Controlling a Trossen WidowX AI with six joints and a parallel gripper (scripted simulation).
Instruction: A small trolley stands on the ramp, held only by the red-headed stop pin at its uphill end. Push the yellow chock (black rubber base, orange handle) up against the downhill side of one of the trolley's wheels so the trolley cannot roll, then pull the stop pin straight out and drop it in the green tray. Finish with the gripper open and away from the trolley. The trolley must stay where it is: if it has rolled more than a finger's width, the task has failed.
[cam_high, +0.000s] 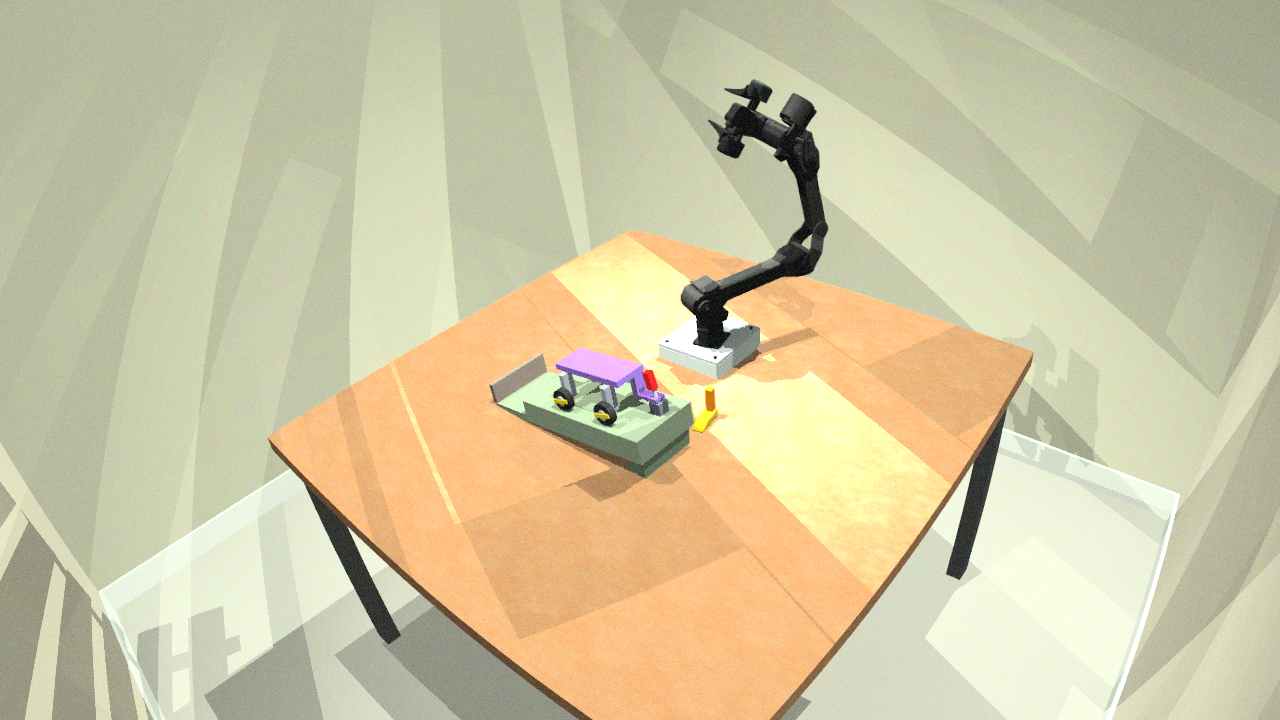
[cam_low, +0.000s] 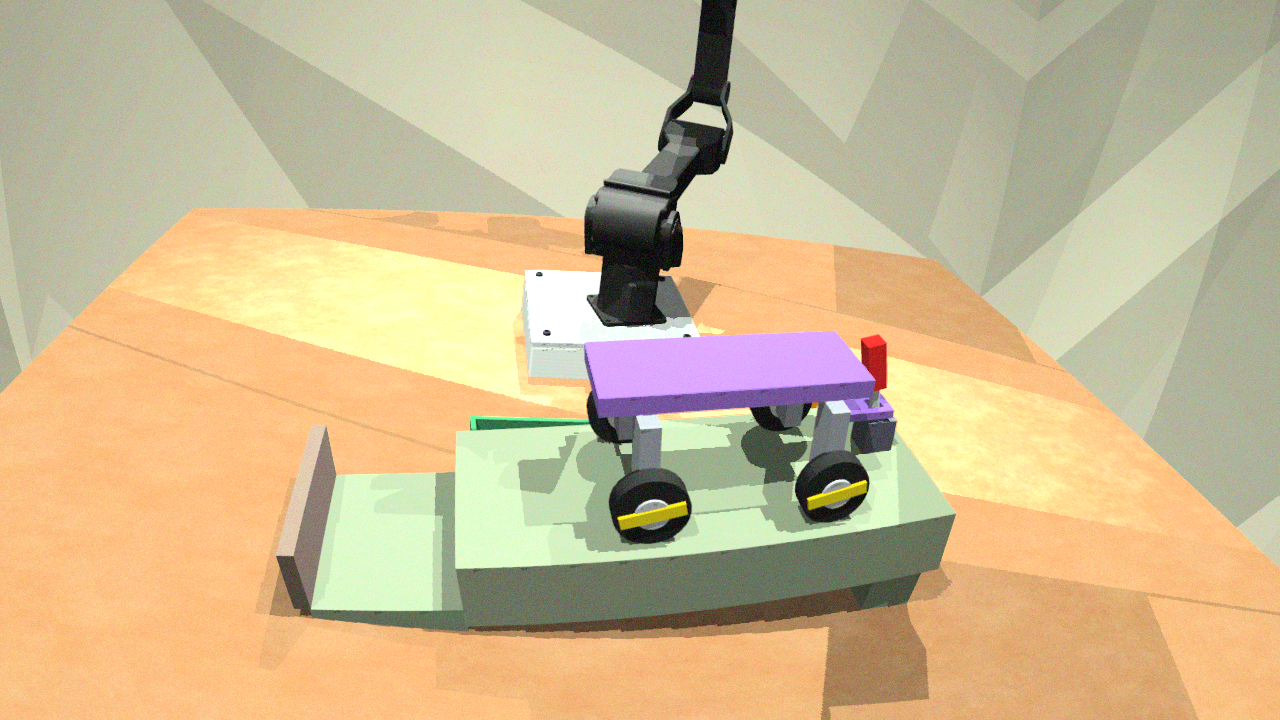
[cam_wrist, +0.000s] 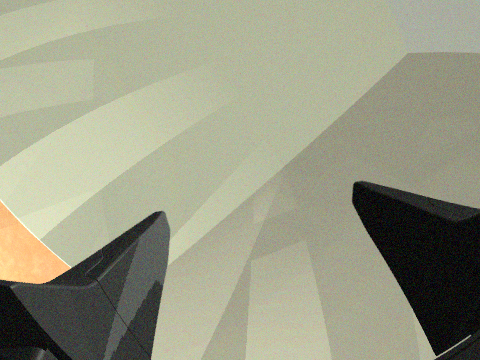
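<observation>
The yellow chock is 44 cm ahead of my gripper tip, 15 cm to the left of it and 51 cm below it. Round my gripper tip: green tray: 41 cm ahead, 8 cm to the right, 53 cm below; then purple trolley: 54 cm ahead, 42 cm below; then red-headed stop pin: 54 cm ahead, 11 cm to the left, 39 cm below.
</observation>
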